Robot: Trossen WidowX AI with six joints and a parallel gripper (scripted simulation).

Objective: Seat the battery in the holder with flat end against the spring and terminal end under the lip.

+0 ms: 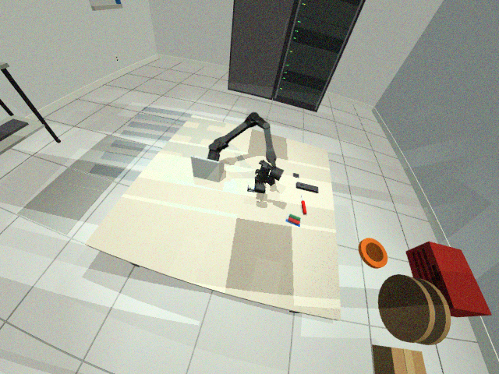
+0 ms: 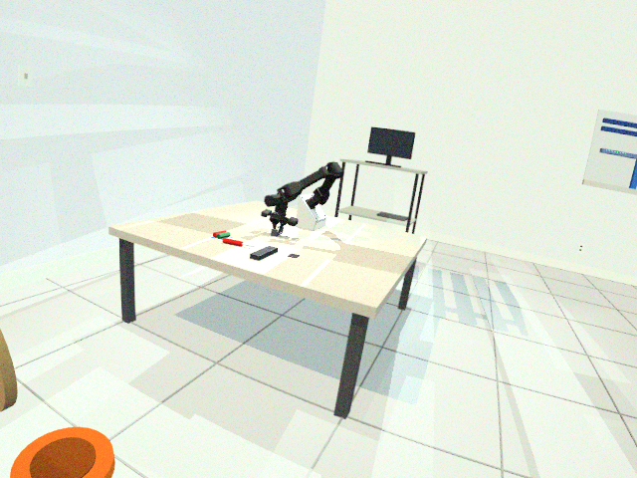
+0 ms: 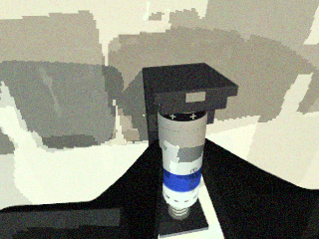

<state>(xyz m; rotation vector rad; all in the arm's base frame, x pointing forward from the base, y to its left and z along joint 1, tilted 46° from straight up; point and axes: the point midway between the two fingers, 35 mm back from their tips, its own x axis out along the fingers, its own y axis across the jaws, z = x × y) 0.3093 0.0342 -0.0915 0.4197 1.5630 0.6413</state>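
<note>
Right now the grey battery is 1 cm above my gripper tip. Also, from my gripper tip: small black piece 27 cm ahead, 22 cm to the left, 1 cm below; red screwdriver 32 cm ahead, 2 cm to the right; black remote 35 cm ahead, 12 cm to the left, 1 cm above.
</note>
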